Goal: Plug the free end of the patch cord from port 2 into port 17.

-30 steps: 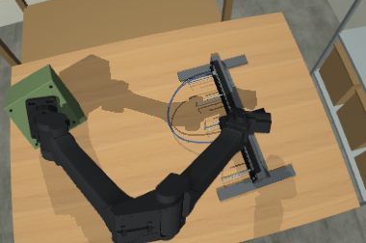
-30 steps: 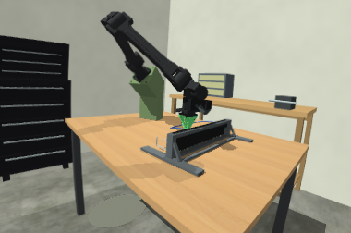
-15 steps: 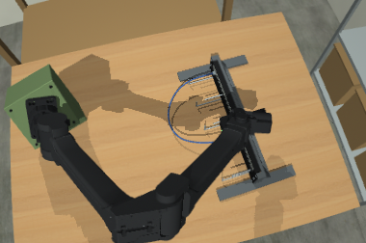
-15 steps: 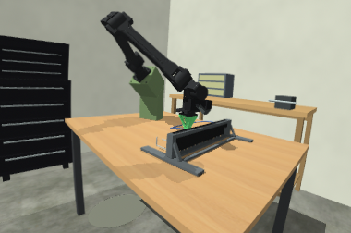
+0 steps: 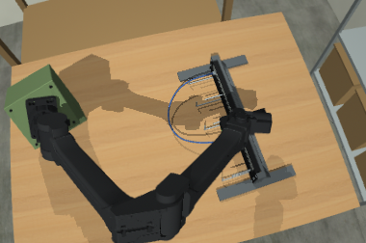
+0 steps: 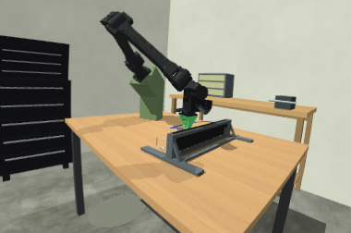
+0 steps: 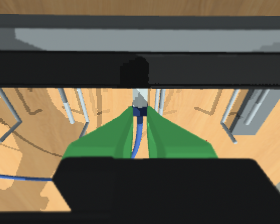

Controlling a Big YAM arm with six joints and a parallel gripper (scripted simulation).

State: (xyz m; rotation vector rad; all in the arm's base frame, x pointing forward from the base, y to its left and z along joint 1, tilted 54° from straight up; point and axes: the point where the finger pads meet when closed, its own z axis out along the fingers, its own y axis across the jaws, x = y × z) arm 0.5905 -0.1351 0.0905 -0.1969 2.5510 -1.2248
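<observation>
The plug lies 2 cm ahead of my hand.
</observation>
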